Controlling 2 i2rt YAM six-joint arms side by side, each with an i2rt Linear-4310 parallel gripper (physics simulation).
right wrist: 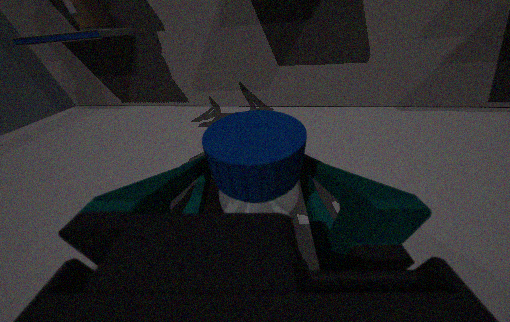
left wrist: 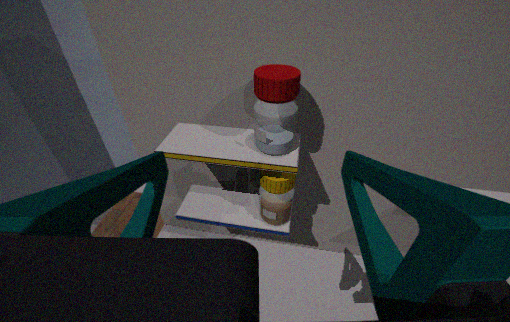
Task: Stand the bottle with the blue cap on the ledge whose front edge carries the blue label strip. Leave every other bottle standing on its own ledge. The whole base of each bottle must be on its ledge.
Labels:
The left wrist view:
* left gripper: 254,161
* red-capped bottle: 276,86
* upright wall: 416,92

